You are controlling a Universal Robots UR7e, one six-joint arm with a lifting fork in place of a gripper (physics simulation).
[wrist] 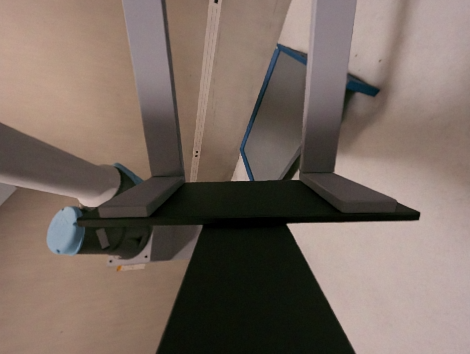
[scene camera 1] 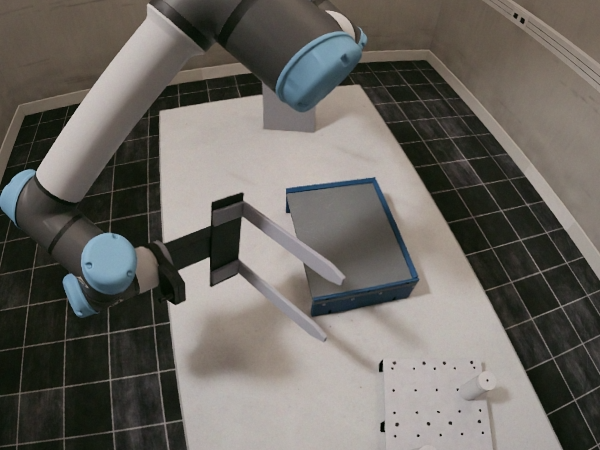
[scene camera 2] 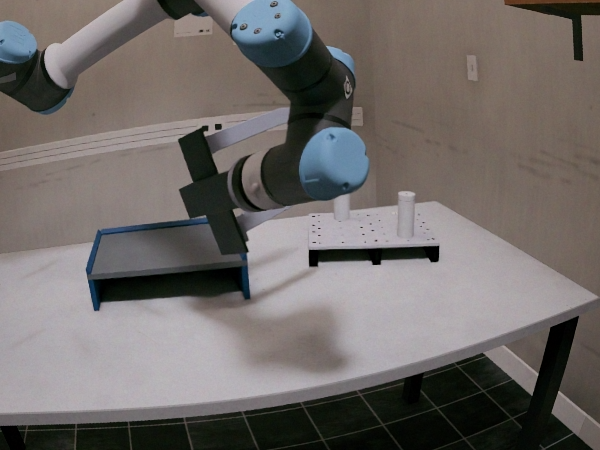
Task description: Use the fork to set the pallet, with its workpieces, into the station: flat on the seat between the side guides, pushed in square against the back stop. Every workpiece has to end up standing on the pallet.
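The fork is bare and raised above the table near the station. It is rolled, with one tine higher than the other; the arm hides its tips in scene camera 2, and the wrist view cuts them off. The blue station has a bare grey seat between side guides, with a back stop. The white pallet stands on the table on black feet. One white workpiece and another workpiece stand upright on it.
The white table carries the station and pallet, which stand apart. A grey block stands at the table's far end in scene camera 1. A wooden shelf is on the wall at upper right in scene camera 2.
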